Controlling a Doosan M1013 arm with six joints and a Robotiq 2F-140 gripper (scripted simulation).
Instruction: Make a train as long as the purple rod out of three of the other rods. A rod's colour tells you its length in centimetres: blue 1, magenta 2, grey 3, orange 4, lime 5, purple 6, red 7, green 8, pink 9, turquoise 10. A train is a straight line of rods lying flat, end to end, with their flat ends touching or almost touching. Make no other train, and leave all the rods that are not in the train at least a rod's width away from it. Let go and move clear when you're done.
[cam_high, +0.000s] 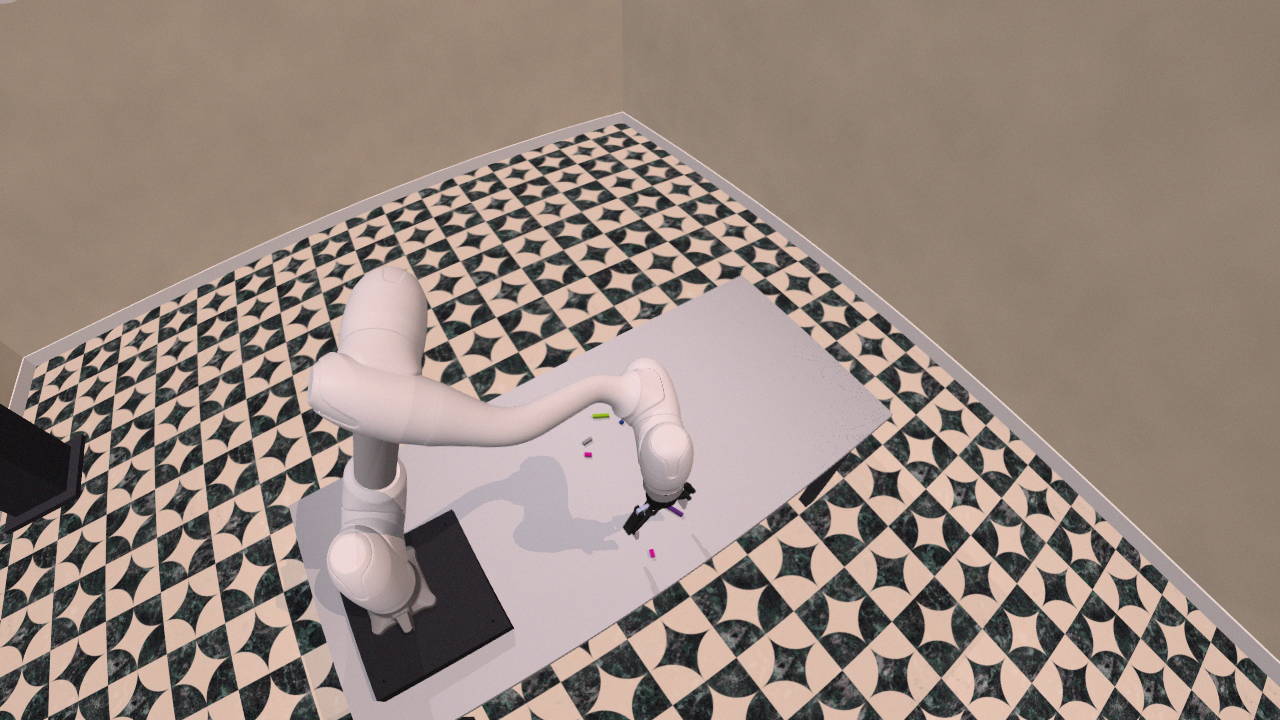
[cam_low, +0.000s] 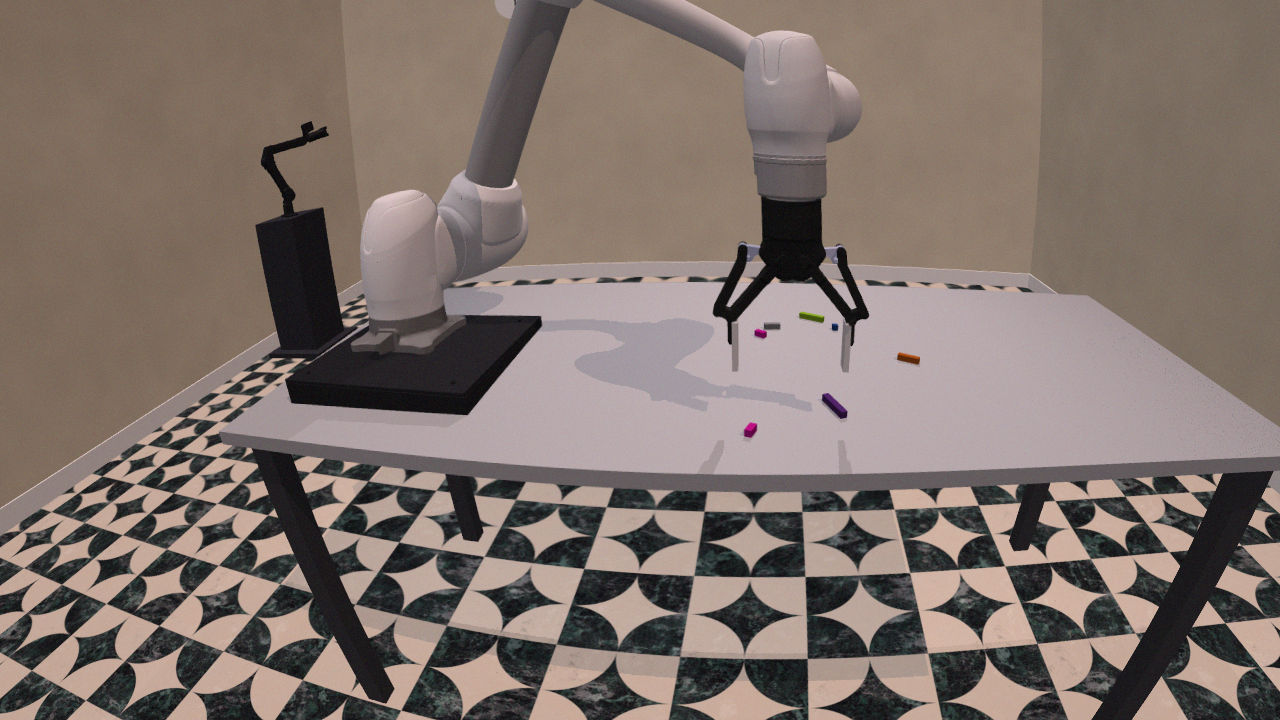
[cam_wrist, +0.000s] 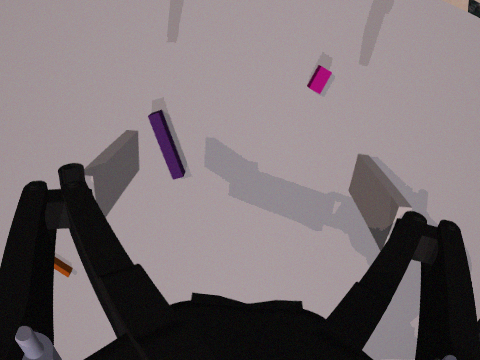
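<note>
Now: the small blue rod 110 mm ahead of my hand, 330 mm to the left of it and 70 mm below it. From my hand the other things lie so: grey rod 10 mm behind, 340 mm to the left, 70 mm below; then purple rod 70 mm ahead, 20 mm to the left, 70 mm below; then orange rod 220 mm ahead, 190 mm to the left, 70 mm below.
</note>
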